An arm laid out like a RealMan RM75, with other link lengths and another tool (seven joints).
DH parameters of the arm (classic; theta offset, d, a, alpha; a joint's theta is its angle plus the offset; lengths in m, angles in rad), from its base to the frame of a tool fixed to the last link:
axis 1: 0 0.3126 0 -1.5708
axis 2: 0 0 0 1.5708
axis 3: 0 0.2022 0 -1.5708
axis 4: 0 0 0 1.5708
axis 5: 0 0.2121 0 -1.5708
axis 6: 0 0 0 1.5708
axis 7: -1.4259 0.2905 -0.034 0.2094
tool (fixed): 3.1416 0.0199 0 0
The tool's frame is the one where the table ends.
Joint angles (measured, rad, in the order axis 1, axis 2, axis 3, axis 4, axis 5, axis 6, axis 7), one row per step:
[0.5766, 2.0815, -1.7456, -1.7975, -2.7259, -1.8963, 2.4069]
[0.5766, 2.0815, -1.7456, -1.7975, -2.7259, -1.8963, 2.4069]
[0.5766, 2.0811, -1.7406, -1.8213, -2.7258, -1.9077, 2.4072]
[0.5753, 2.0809, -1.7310, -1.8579, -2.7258, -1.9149, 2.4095]
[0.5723, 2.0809, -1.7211, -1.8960, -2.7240, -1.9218, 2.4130]
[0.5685, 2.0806, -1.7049, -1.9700, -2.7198, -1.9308, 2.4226]
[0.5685, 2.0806, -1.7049, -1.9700, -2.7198, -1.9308, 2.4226]
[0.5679, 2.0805, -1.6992, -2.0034, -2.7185, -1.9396, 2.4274]
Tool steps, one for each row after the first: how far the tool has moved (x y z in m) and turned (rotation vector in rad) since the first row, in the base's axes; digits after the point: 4 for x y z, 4 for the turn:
[0.0000, 0.0000, 0.0000, 0.0000, 0.0000, 0.0000]
[-0.0040, 0.0006, 0.0028, 0.0055, 0.0046, 0.0112]
[-0.0117, 0.0040, 0.0063, 0.0220, 0.0195, 0.0307]
[-0.0197, 0.0067, 0.0098, 0.0387, 0.0366, 0.0490]
[-0.0363, 0.0121, 0.0164, 0.0729, 0.0713, 0.0887]
[-0.0363, 0.0121, 0.0164, 0.0729, 0.0713, 0.0887]
[-0.0429, 0.0132, 0.0198, 0.0855, 0.0828, 0.1055]

